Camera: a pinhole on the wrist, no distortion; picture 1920 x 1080 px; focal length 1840.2 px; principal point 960.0 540.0 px. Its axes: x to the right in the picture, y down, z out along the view. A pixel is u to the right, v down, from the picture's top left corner.
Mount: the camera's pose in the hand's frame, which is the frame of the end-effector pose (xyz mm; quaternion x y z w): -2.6 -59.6 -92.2 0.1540 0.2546 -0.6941 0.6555
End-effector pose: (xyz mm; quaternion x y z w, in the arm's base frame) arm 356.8 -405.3 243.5 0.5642 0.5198 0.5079 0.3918
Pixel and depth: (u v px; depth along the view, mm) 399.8 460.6 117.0
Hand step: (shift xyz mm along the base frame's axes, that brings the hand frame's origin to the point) 5.4 26.2 -94.8
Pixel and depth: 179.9 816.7 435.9
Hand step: 315.3 183.1 -185.8
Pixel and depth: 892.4 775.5 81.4
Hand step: -45.0 30.9 -92.0
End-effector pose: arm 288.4 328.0 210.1 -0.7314 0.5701 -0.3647 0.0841
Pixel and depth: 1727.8 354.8 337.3
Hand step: 351.5 96.8 110.4
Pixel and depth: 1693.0 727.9 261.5
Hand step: 268.2 39.1 132.5
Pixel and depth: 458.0 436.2 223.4
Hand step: 184.0 -8.2 -12.2
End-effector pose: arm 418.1 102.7 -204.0 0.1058 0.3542 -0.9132 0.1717
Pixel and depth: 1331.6 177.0 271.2
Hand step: -81.2 108.3 243.9
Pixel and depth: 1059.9 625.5 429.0
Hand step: -201.9 35.8 351.0
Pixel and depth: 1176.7 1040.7 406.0
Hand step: -279.5 53.1 296.2
